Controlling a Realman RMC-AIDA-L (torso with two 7-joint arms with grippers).
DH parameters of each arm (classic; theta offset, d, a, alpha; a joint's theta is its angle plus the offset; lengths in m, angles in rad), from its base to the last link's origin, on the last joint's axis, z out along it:
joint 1: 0 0.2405 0 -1.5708
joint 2: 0 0 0 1.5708
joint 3: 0 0.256 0 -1.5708
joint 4: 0 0 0 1.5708
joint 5: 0 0.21 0 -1.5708
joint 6: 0 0 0 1.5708
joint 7: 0 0.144 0 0
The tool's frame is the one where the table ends.
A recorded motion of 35 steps. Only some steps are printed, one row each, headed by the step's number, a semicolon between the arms.
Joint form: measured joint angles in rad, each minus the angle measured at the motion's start. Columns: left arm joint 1, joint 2, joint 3, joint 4, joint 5, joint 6, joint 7; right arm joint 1, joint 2, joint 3, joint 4, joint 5, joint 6, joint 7.
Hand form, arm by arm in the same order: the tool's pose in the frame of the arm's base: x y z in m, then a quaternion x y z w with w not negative. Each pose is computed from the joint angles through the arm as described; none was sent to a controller.
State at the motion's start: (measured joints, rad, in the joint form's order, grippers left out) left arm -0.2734 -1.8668 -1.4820 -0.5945 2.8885 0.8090 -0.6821; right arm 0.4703 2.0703 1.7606 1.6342 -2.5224 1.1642 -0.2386
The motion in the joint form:
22: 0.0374 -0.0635 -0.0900 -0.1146 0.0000 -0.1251 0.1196; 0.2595 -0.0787 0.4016 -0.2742 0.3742 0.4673 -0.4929
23: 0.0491 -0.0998 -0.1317 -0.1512 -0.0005 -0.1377 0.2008; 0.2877 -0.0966 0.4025 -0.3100 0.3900 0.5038 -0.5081
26: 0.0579 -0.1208 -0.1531 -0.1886 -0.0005 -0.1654 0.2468; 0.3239 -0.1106 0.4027 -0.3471 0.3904 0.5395 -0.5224
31: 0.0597 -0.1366 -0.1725 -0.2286 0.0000 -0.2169 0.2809; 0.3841 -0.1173 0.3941 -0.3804 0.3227 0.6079 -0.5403
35: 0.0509 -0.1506 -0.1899 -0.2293 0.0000 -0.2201 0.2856; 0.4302 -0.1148 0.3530 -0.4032 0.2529 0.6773 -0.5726
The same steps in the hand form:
22: -0.3463 0.3674 0.1064 -0.57476 -0.35844 -0.38871 0.62456; 0.1106 0.3899 0.0879 -0.94267 0.28030 0.09914 0.15159
23: -0.3411 0.3665 0.1050 -0.56767 -0.34453 -0.38187 0.64283; 0.1067 0.3901 0.0878 -0.94930 0.27169 0.09114 0.12925
26: -0.3364 0.3671 0.1042 -0.56473 -0.33989 -0.37579 0.65141; 0.1014 0.3912 0.0865 -0.95573 0.26201 0.07842 0.10856
31: -0.3317 0.3706 0.1037 -0.56349 -0.34271 -0.36717 0.65591; 0.0954 0.3912 0.0811 -0.96508 0.24565 0.02867 0.08630
35: -0.3290 0.3728 0.1025 -0.55747 -0.34529 -0.37221 0.65685; 0.0919 0.3862 0.0702 -0.97336 0.21930 -0.03419 0.05753

